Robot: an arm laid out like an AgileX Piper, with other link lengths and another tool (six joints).
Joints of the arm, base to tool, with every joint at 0 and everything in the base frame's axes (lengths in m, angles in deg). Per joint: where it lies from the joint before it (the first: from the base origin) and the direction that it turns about. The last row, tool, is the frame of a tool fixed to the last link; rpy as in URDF.
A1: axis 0 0 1 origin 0 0 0.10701
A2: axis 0 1 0 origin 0 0 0
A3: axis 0 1 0 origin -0.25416 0 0.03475
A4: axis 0.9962 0 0.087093 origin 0.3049 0 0.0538
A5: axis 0 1 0 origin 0 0 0
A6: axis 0.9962 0 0.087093 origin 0.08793 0 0.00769
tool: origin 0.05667 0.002 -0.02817 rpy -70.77 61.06 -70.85
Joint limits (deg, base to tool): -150..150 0..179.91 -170..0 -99.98..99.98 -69.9..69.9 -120..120
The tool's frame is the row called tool.
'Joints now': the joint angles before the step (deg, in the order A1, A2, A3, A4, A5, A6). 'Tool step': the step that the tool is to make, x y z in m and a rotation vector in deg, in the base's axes. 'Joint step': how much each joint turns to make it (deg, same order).
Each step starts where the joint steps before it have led.
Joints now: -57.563, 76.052, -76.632, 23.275, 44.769, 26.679
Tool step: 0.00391, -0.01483, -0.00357, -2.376, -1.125, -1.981
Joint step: -0.177, 1.531, -0.002, -0.484, -4.501, 0.016
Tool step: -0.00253, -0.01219, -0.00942, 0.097, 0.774, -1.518
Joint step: -0.996, 1.578, 0.002, -0.676, -1.193, 0.053
